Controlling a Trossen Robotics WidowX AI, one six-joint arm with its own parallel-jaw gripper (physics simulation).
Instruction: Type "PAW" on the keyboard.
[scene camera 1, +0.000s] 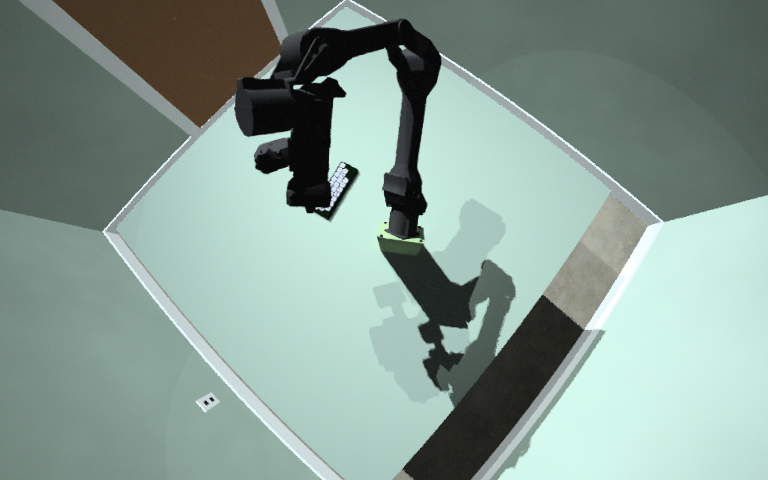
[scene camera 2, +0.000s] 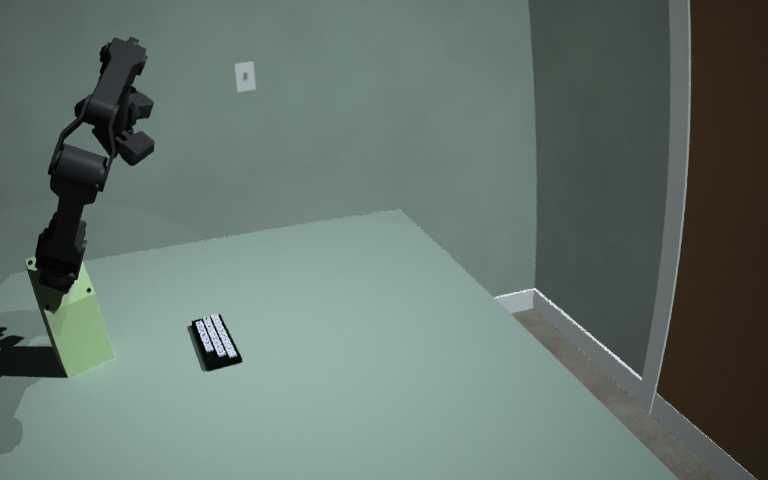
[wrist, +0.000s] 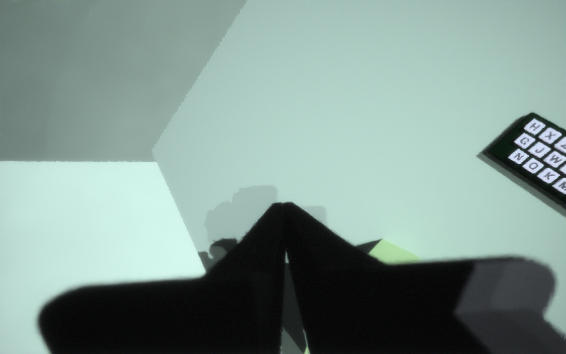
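Seen in the pictures: gripper, fingertip midpoint: (scene camera 1: 309, 212) (wrist: 282, 212); arm's base, link origin: (scene camera 1: 402, 232) (scene camera 2: 57, 272).
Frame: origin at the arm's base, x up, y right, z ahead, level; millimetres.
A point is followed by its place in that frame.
Observation:
The keyboard (scene camera 1: 340, 183) {x -182, y 70, z 276 mm} (scene camera 2: 218, 340) {x -178, y 65, z 288 mm} (wrist: 539, 150) {x -177, y -15, z 278 mm} is small and dark, with white keys, and lies flat on the table. In the wrist view it shows at the right edge, cut off by the frame. H, X, G, J, W, N, O and K are readable there; P and A do not show. My gripper (wrist: 282, 212) {x 178, y -94, z 150 mm} is shut and empty, its dark fingertips meeting at the lower middle of the wrist view. The keyboard is off to the right of the tips. In scene camera 2 the hand hangs high above the table. In scene camera 1 the hand hides part of the keyboard.
The arm stands on a light green base block (scene camera 1: 400, 244) {x -15, y -24, z -11 mm} (scene camera 2: 84, 333) {x -121, y 28, z 24 mm} (wrist: 395, 251) {x -166, y -22, z 53 mm}, beside the keyboard. The pale green table (scene camera 1: 254, 283) {x -194, y -360, z 330 mm} (scene camera 2: 368, 367) {x -194, y 256, z 518 mm} (wrist: 400, 75) {x -194, y -223, z 256 mm} carries the arm's shadows. Its edge shows at the left in the wrist view, with walls beyond.

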